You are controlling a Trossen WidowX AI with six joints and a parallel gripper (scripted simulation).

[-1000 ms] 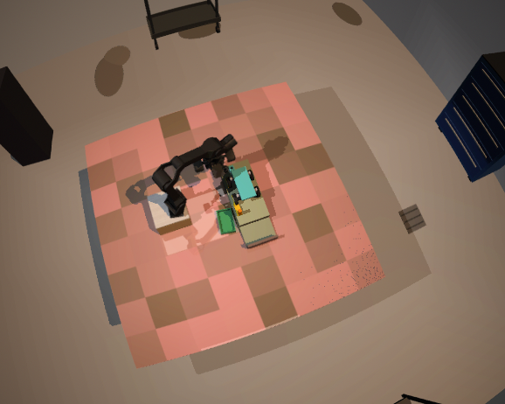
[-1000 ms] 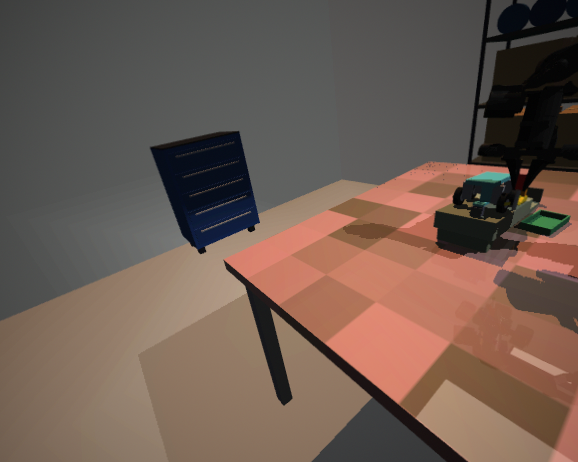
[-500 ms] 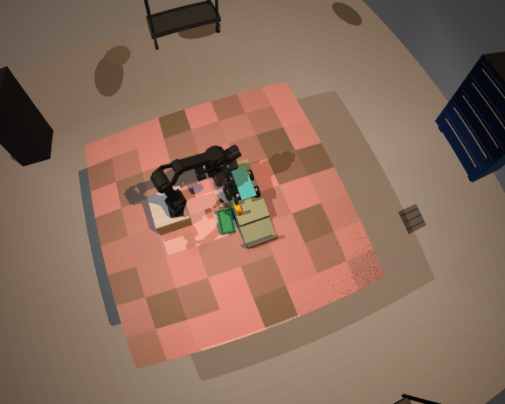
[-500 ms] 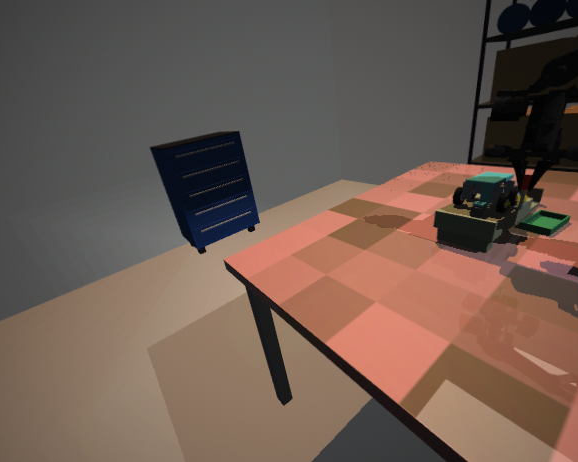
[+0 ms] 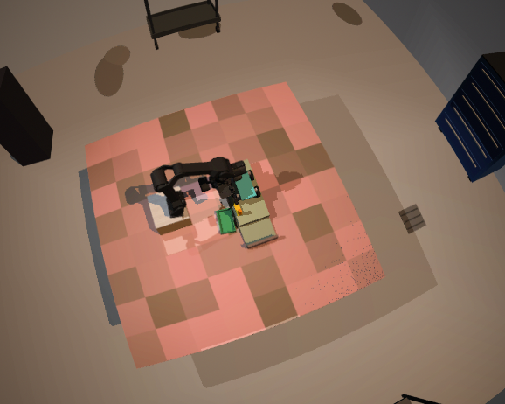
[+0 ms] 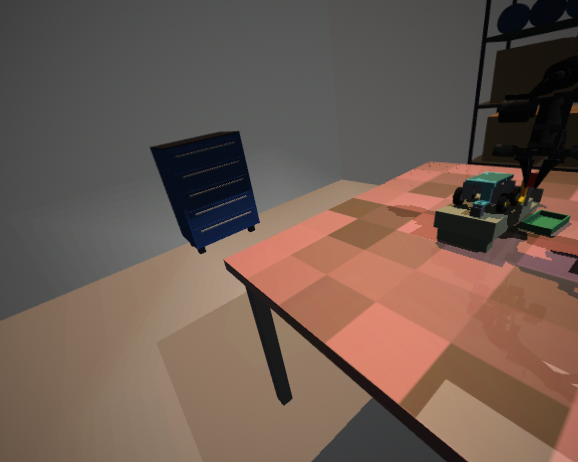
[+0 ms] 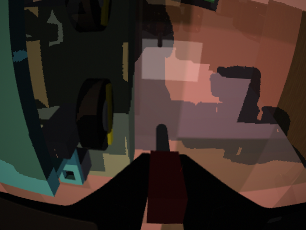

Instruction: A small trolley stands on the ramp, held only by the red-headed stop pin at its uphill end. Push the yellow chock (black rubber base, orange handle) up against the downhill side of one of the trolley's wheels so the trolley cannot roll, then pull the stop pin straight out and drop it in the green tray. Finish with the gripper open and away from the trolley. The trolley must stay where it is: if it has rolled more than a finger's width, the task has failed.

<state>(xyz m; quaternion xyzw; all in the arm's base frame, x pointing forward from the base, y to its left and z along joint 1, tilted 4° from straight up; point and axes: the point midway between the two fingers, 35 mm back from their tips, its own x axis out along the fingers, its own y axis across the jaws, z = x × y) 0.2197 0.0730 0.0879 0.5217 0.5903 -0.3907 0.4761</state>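
Now: gripper tip 140 mm to the left of the green tray and 160 mm above it. Also, from my gripper tip: red-headed stop pin right at my gripper tip; teal trolley 110 mm ahead, 20 mm to the right, 40 mm below; olive ramp 110 mm ahead, 30 mm to the right, 110 mm below.
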